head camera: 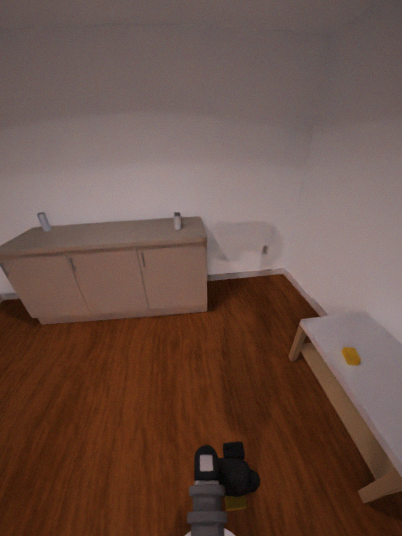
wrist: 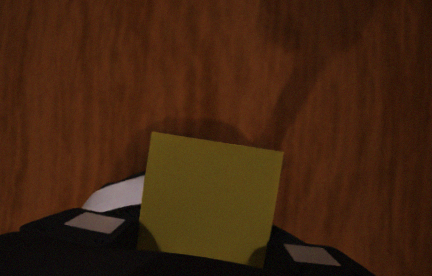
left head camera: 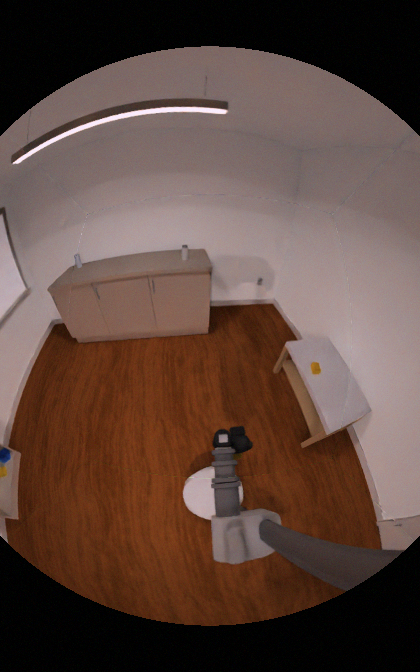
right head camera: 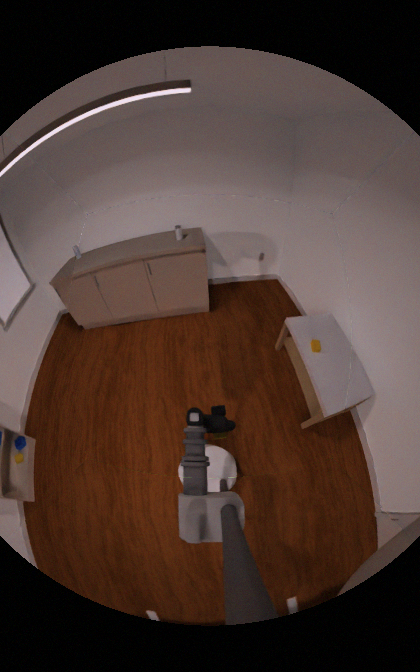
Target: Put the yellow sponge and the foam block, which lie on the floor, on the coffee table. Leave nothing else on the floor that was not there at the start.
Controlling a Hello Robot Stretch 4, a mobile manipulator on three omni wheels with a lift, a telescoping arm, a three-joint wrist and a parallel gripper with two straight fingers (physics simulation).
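Places are measured from the robot's base along level axes (x back, y down, z right), in centimetres.
Pixels of known places: gripper, fingertip midpoint: (wrist: pixel 203 228); robot's base at its link origin: (right head camera: pixel 208 469).
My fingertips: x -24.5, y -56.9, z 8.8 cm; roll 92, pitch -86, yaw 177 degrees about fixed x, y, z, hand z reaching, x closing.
Observation:
For each thing: its middle in the pictures, then the offset to it from my fingertips. "pt": a spot on its surface instead. Level surfaces: height alone.
- foam block at the middle of its body: (wrist: pixel 203 231) (head camera: pixel 233 487) (right head camera: pixel 219 428) dx -0.6, dy -2.3, dz +0.0 cm
- yellow sponge at the middle of its body: (head camera: pixel 350 355) (right head camera: pixel 315 345) dx -57.0, dy +12.4, dz +80.0 cm
- coffee table at its surface level: dy +14.6 cm
- long cabinet at a spot on its surface: (head camera: pixel 175 277) pt dx -140.8, dy +7.9, dz -34.3 cm
- second container at the middle of its body: (head camera: pixel 177 221) (right head camera: pixel 178 232) dx -163.3, dy -38.8, dz -30.7 cm
A square-faced, olive-yellow block, taken as the foam block (head camera: pixel 236 502) (left head camera: pixel 238 455) (right head camera: pixel 220 435) (wrist: pixel 210 197), is between the fingers of my gripper (head camera: pixel 239 477) (left head camera: pixel 239 442) (right head camera: pixel 218 423) (wrist: pixel 203 228). The gripper points down and is shut on it, above the wood floor. A brighter yellow piece, taken as the yellow sponge (head camera: pixel 351 356) (left head camera: pixel 315 368) (right head camera: pixel 316 345), lies on the white top of the coffee table (head camera: pixel 377 400) (left head camera: pixel 335 395) (right head camera: pixel 340 377), to the right of and apart from the gripper. The gripper hides part of the block in the head views.
A long cabinet (head camera: pixel 175 277) (left head camera: pixel 182 305) (right head camera: pixel 180 287) stands at the far wall with a can (head camera: pixel 44 221) and a second container (head camera: pixel 177 221) on top. A shelf unit (right head camera: pixel 29 492) with blue and yellow things is at the left edge. The coffee table stands by the right wall.

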